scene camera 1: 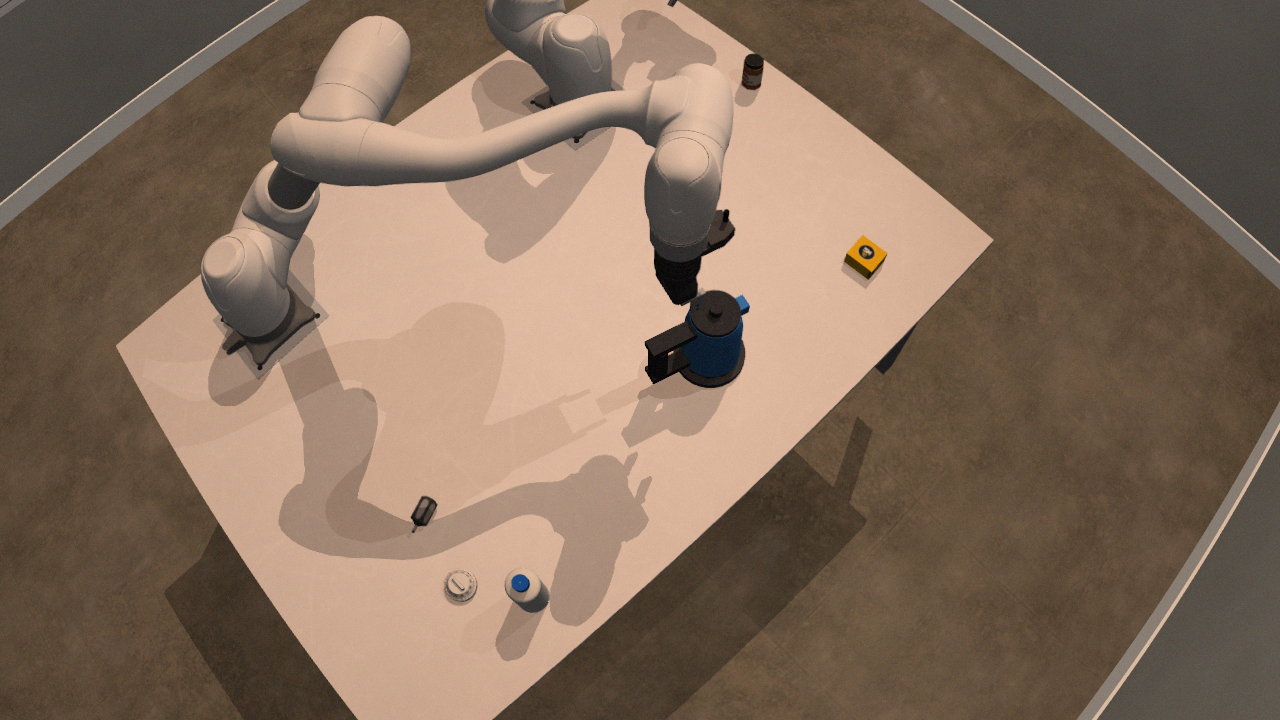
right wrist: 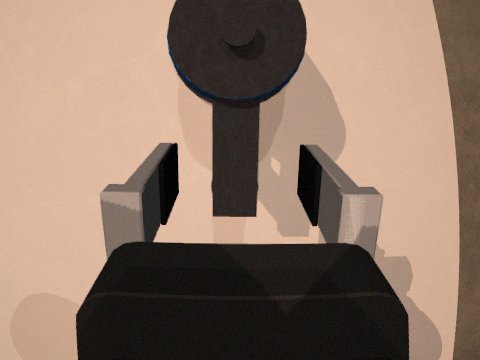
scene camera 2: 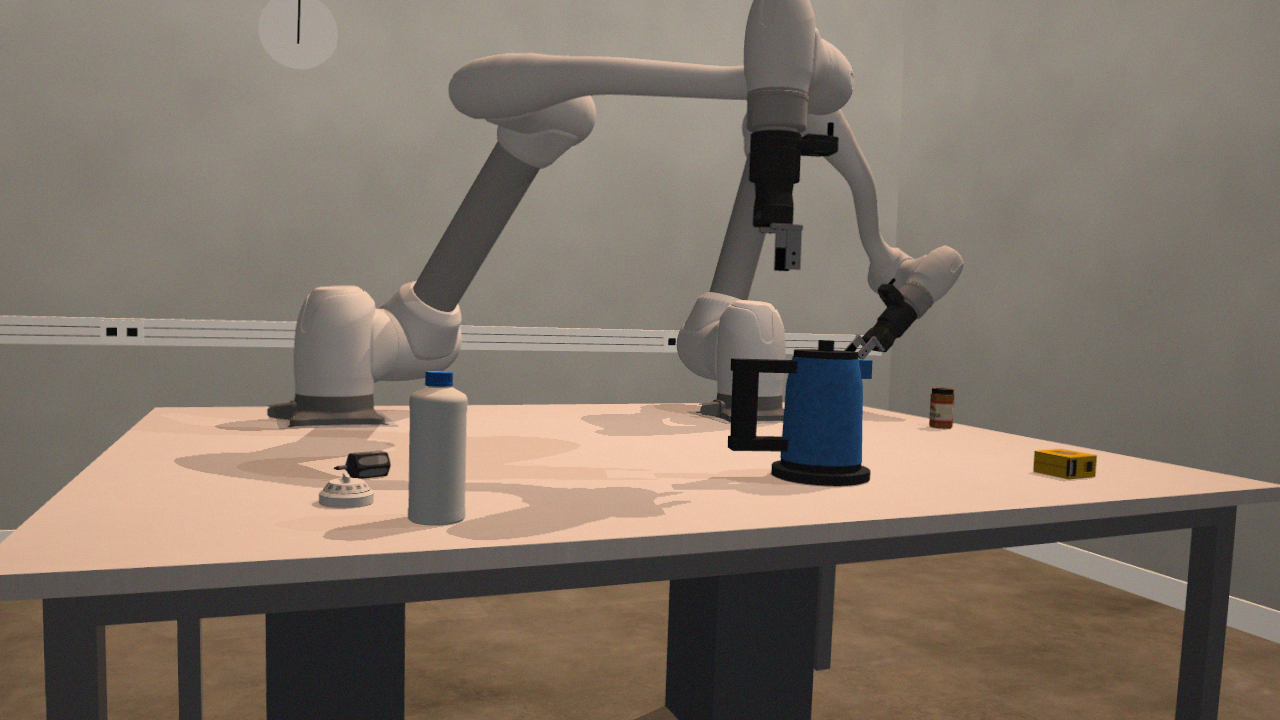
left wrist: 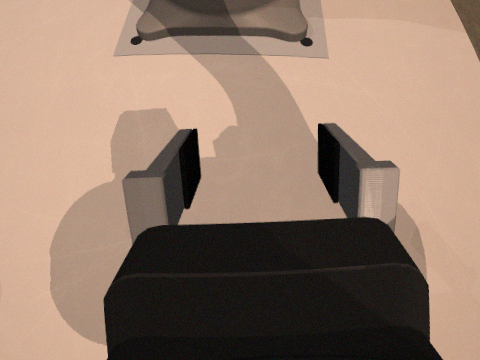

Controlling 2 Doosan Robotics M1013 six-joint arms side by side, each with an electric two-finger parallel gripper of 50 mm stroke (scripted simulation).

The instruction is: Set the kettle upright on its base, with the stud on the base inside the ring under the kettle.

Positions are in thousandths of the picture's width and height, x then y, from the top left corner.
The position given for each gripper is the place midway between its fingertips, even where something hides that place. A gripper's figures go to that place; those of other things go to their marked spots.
Scene:
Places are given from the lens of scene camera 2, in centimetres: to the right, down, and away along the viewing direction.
left gripper (scene camera 2: 666, 495): 54, -1, 227
right gripper (scene camera 2: 614, 376): 22, -14, 135
blue kettle (scene camera 2: 643, 574): 27, 8, 131

